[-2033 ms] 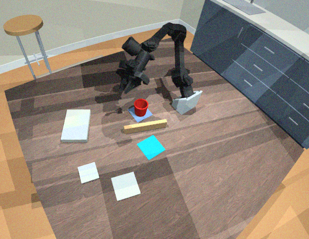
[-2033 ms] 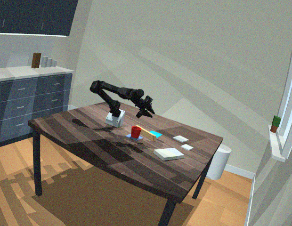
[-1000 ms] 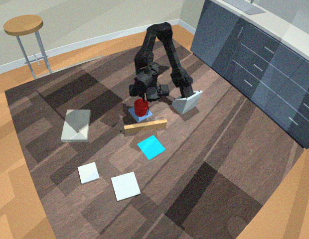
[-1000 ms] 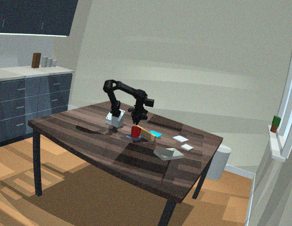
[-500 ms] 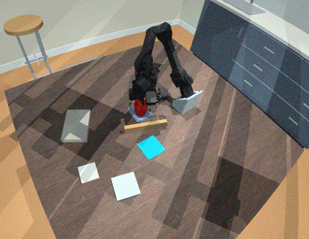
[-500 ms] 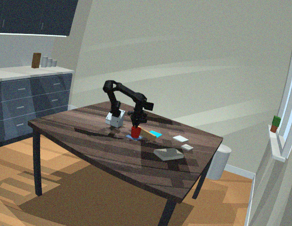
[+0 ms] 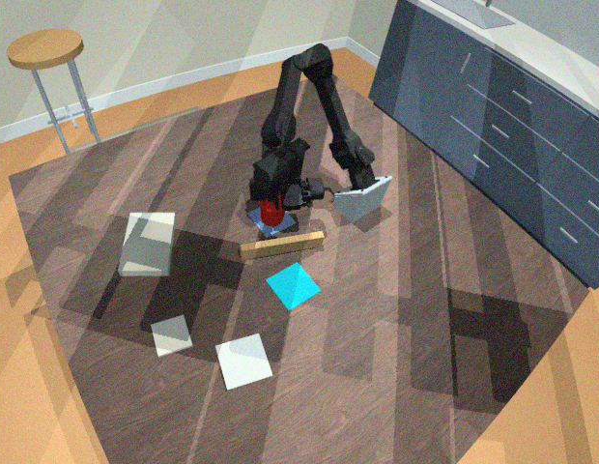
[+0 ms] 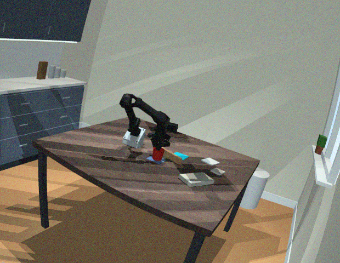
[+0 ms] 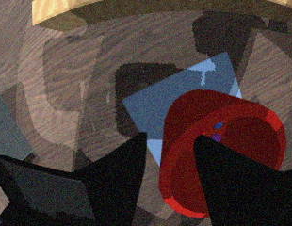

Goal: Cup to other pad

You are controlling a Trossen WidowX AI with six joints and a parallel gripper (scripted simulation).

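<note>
Now: the yellow marble 30 mm below my gripper tip and 20 mm to the right of it. The rest, counted from my gripper tip: red cup 20 mm to the right, 20 mm ahead; then wooden bar 80 mm to the left, 70 mm ahead, 30 mm below; then pale blue pad 50 mm below, 20 mm to the right, 20 mm ahead.
</note>
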